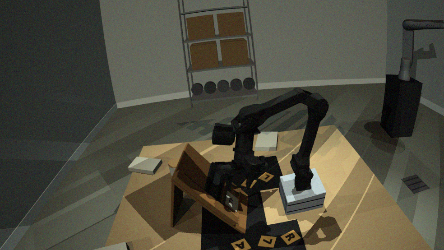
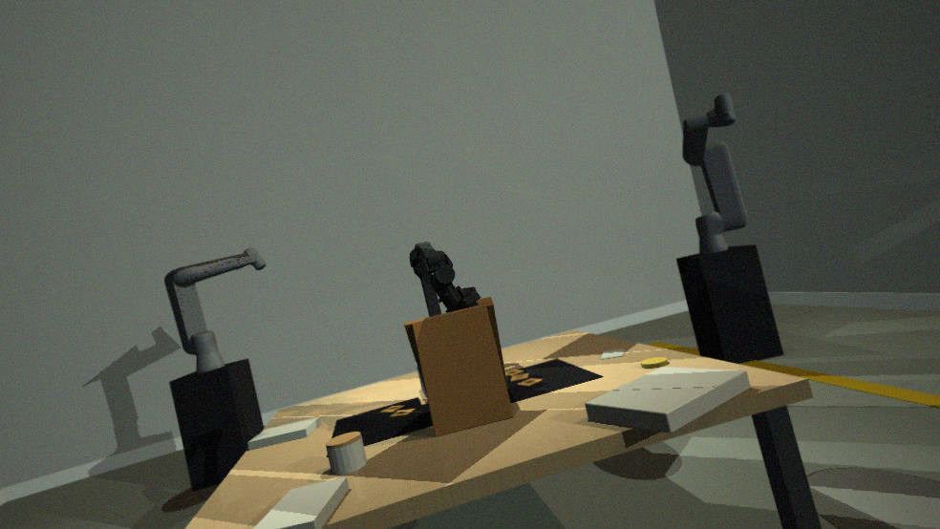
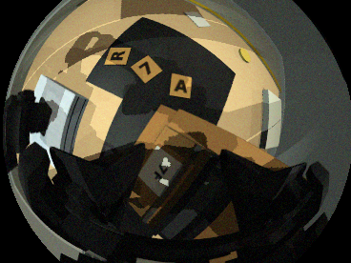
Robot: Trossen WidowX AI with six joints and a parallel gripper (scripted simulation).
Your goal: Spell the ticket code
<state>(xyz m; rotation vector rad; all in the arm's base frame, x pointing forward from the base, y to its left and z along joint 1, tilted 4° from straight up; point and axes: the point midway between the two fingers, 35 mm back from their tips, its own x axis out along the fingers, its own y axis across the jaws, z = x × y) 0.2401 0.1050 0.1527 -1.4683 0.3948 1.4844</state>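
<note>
The white ticket lies 11 cm below my gripper tip, 6 cm to the right of it and 4 cm ahead of it. Also, from my gripper tip: card (43 cm to the left, 19 cm below, 14 cm behind); yellow disc (47 cm to the left, 18 cm below, 11 cm ahead).
</note>
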